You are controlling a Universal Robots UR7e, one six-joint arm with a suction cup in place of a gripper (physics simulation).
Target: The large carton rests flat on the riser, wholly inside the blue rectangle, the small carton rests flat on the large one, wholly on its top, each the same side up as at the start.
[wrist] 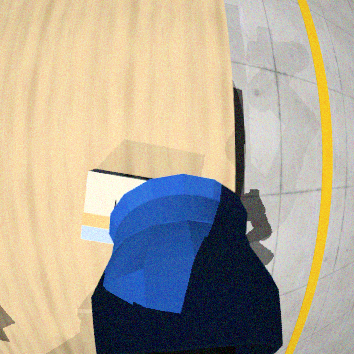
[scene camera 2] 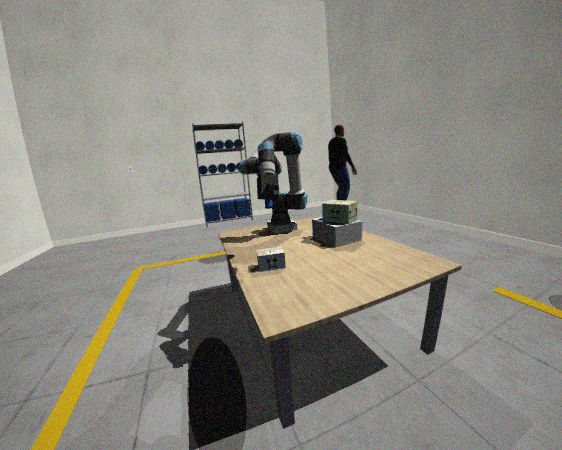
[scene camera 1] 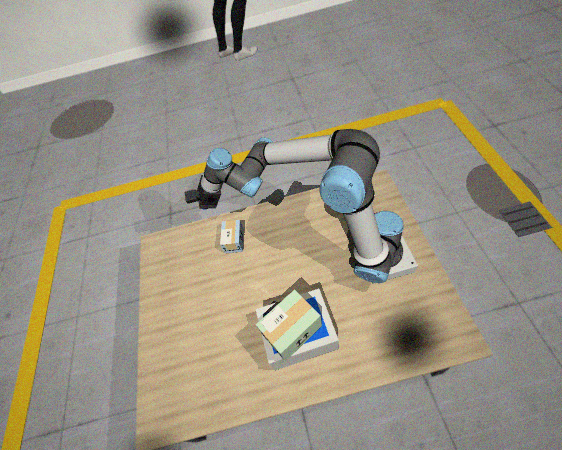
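The large green carton (scene camera 1: 288,327) (scene camera 2: 340,212) rests flat on the riser (scene camera 1: 311,352) (scene camera 2: 337,234), label up, turned at an angle to the blue rectangle (scene camera 1: 321,327). Blue shows mainly on its right side; whether its base is wholly inside the blue cannot be told. The small white, orange and light-blue carton (scene camera 1: 231,236) (scene camera 2: 271,259) (wrist: 100,197) stands flat on the table, label up, apart from the riser. My suction gripper (scene camera 2: 269,203) (wrist: 172,200) is open, holding nothing, raised high above the small carton's side of the table. In scene camera 1 its cup is hidden behind the dark tool body.
The wooden table (scene camera 1: 200,350) (scene camera 2: 350,280) carries the arm's base (scene camera 1: 406,265) (scene camera 2: 282,228). The table's edge (wrist: 232,125) runs close beside the small carton. A person (scene camera 1: 232,25) (scene camera 2: 340,157) stands on the floor beyond, and a rack (scene camera 2: 218,126) stands by the wall.
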